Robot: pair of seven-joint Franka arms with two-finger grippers.
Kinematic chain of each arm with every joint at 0, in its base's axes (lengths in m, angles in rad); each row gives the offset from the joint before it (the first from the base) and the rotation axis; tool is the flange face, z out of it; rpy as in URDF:
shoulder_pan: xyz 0 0 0.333 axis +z
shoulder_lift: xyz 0 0 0 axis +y
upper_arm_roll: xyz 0 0 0.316 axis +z
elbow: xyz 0.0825 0 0 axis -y
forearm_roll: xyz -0.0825 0 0.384 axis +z
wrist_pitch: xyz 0 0 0 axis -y
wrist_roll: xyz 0.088 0 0 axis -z
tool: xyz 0 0 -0.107 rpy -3.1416 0 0
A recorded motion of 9 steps. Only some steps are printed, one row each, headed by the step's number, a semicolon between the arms.
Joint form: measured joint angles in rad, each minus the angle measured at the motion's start. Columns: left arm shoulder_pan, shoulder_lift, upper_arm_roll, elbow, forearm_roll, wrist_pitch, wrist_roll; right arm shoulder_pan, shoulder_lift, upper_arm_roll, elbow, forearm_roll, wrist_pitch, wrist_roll.
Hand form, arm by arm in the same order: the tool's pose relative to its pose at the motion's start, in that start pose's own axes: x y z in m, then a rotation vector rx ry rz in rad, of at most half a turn. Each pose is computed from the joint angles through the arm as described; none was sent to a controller.
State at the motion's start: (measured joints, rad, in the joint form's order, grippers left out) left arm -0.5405 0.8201 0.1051 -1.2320 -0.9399 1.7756 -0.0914; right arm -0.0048 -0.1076 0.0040 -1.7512 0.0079 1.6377 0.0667
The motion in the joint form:
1: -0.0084 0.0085 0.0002 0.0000 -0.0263 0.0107 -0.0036; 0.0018 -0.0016 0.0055 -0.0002 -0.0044 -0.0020 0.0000
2: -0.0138 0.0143 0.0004 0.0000 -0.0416 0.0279 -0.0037; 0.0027 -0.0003 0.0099 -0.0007 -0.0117 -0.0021 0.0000
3: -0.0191 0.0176 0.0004 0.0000 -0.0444 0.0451 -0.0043; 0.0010 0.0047 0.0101 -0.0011 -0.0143 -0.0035 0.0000
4: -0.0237 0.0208 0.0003 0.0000 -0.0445 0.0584 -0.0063; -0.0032 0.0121 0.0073 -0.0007 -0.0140 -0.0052 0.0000
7: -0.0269 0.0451 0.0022 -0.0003 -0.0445 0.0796 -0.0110; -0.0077 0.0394 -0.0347 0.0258 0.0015 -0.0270 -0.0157
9: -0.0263 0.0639 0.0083 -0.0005 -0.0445 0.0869 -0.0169; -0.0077 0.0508 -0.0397 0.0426 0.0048 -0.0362 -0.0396
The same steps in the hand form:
1: 0.0010 0.0017 0.0078 -0.0205 -0.0019 -0.0100; -0.0009 -0.0035 -0.0005 -0.0051 -0.0003 -0.0076
2: 0.0028 0.0024 0.0121 -0.0328 0.0073 -0.0146; -0.0008 -0.0056 0.0004 -0.0130 -0.0017 -0.0133
3: 0.0041 0.0033 0.0151 -0.0339 0.0189 -0.0152; 0.0005 -0.0046 0.0033 -0.0160 -0.0083 -0.0120
4: 0.0051 0.0038 0.0181 -0.0323 0.0272 -0.0167; 0.0026 -0.0010 0.0071 -0.0158 -0.0170 -0.0049
7: 0.0125 -0.0079 0.0293 -0.0236 0.0340 -0.0388; 0.0101 0.0225 0.0107 0.0027 -0.0405 0.0267
9: 0.0186 -0.0198 0.0353 -0.0153 0.0359 -0.0620; 0.0131 0.0247 0.0096 0.0065 -0.0443 0.0080

